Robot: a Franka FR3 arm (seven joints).
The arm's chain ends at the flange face. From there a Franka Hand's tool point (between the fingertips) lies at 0.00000 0.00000 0.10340 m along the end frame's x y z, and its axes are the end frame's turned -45 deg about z.
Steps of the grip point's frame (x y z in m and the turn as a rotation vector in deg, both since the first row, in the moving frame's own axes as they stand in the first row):
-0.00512, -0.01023, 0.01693, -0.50, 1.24, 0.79
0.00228, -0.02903, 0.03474, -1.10, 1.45, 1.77
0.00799, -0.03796, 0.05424, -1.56, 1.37, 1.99
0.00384, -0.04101, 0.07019, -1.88, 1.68, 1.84
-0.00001, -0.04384, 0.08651, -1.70, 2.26, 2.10
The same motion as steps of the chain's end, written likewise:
-0.01308, -0.00268, 0.01696, 0.52, 1.23, 0.79
-0.02217, -0.02174, 0.03479, 0.25, 1.80, 1.77
-0.02493, -0.03280, 0.05431, -0.13, 2.07, 1.99
-0.03082, -0.03204, 0.07029, -0.14, 2.52, 1.84
-0.03607, -0.03037, 0.08664, 0.40, 2.80, 2.10

